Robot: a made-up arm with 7 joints. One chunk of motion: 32 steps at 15 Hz.
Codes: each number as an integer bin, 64 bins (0 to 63) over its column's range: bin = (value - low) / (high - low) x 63, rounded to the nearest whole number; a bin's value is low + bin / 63 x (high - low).
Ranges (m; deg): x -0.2..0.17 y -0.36..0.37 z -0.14..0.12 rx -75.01..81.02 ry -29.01..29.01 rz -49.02..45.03
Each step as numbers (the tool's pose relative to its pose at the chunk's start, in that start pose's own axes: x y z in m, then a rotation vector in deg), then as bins.
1 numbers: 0.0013 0.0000 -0.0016 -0.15 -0.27 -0.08
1 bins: 34 31 34 30 31 33
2 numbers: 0.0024 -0.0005 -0.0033 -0.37 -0.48 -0.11
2 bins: 34 31 33 30 31 33
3 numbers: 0.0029 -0.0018 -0.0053 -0.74 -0.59 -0.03
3 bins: 35 31 33 30 31 33
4 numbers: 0.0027 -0.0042 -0.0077 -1.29 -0.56 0.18
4 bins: 35 31 32 30 31 33
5 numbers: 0.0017 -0.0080 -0.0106 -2.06 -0.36 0.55
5 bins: 34 30 31 29 31 33
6 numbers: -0.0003 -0.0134 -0.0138 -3.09 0.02 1.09
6 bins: 34 30 31 29 32 34
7 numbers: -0.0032 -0.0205 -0.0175 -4.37 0.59 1.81
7 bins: 34 29 30 29 32 34
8 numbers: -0.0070 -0.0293 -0.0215 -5.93 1.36 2.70
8 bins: 33 29 29 28 33 35
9 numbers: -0.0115 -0.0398 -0.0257 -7.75 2.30 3.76
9 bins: 32 28 28 27 34 35
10 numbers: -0.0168 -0.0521 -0.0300 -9.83 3.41 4.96
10 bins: 31 27 27 26 35 36
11 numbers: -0.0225 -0.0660 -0.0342 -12.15 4.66 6.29
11 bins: 30 25 26 25 37 37
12 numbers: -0.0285 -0.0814 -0.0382 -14.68 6.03 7.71
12 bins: 29 24 25 24 38 38
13 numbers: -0.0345 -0.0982 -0.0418 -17.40 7.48 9.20
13 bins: 28 23 24 23 40 39
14 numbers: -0.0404 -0.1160 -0.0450 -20.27 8.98 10.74
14 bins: 27 21 23 22 41 40
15 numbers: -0.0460 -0.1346 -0.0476 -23.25 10.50 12.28
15 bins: 26 19 22 21 43 41
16 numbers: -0.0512 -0.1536 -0.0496 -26.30 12.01 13.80
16 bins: 25 18 22 20 45 42
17 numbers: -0.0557 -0.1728 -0.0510 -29.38 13.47 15.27
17 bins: 25 16 22 18 46 43
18 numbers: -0.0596 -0.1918 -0.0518 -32.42 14.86 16.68
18 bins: 24 15 21 17 48 44
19 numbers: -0.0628 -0.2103 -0.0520 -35.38 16.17 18.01
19 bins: 23 13 21 16 49 45
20 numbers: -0.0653 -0.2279 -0.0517 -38.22 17.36 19.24
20 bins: 23 11 21 15 50 46
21 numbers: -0.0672 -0.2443 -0.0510 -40.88 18.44 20.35
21 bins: 23 10 22 14 52 46
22 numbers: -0.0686 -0.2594 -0.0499 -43.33 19.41 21.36
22 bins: 22 9 22 13 53 47
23 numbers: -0.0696 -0.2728 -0.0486 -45.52 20.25 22.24
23 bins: 22 8 22 12 53 48
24 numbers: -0.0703 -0.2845 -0.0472 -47.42 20.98 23.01
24 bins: 22 7 22 11 54 48
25 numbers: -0.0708 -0.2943 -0.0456 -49.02 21.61 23.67
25 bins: 22 6 23 10 55 49
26 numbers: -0.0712 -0.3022 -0.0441 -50.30 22.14 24.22
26 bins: 22 5 23 10 56 49
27 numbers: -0.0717 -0.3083 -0.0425 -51.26 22.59 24.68
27 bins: 22 4 24 10 56 49
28 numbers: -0.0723 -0.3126 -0.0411 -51.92 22.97 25.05
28 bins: 22 4 24 9 56 50
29 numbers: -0.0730 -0.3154 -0.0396 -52.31 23.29 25.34
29 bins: 22 4 24 9 57 50
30 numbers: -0.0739 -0.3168 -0.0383 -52.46 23.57 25.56
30 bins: 21 4 25 9 57 50
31 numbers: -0.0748 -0.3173 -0.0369 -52.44 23.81 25.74
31 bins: 21 4 25 9 57 50
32 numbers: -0.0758 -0.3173 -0.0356 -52.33 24.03 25.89
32 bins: 21 4 25 9 58 50
